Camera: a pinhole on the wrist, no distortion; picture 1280 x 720 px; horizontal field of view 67.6 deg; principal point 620.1 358.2 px. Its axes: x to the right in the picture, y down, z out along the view. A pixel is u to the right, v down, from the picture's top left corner.
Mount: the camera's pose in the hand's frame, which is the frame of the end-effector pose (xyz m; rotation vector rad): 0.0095 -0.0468 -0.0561 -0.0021 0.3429 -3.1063
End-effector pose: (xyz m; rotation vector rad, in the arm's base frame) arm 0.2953 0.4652 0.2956 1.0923 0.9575 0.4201
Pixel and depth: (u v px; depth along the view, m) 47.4 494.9 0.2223
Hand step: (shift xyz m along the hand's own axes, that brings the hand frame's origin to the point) 0.1439 -0.1241 0.1540
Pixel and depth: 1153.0 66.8 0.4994
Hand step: -0.2697 -0.0118 0.4643
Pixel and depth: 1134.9 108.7 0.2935
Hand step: -0.1488 -0.0387 0.2470
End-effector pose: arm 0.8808 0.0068 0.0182 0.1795 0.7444 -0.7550
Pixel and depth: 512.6 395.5 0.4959
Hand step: 0.0671 -0.1729 0.4237
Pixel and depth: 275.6 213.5 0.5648
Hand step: 0.2134 -0.0832 0.5138
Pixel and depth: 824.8 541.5 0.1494
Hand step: -0.0216 -0.1079 0.0834
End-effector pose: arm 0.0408 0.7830 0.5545 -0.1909 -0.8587 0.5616
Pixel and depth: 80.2 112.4 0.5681
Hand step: 0.3297 -0.0229 0.5303
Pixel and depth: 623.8 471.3 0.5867
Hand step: 0.0102 -0.2425 0.5013
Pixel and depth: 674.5 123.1 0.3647
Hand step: -0.0116 -0.0392 0.3194
